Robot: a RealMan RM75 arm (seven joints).
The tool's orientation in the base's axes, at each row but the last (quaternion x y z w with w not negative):
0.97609 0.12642 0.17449 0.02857
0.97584 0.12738 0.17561 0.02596
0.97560 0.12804 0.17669 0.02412
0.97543 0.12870 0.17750 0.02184
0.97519 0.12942 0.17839 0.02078
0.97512 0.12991 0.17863 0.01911
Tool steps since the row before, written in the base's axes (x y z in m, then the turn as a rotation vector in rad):
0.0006 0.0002 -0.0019 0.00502 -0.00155 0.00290
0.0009 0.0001 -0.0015 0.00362 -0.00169 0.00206
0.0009 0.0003 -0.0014 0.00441 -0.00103 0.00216
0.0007 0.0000 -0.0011 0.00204 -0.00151 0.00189
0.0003 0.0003 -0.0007 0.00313 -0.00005 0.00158
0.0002 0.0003 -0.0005 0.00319 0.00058 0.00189
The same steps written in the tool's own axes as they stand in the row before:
0.0000 -0.0002 0.0020 0.00512 0.00298 -0.00095
0.0003 0.0000 0.0017 0.00354 0.00270 -0.00066
0.0004 -0.0002 0.0016 0.00446 0.00226 -0.00047
0.0003 0.0001 0.0013 0.00210 0.00212 -0.00106
0.0001 -0.0003 0.0008 0.00335 0.00095 -0.00037
0.0001 -0.0003 0.0005 0.00368 0.00038 -0.00064

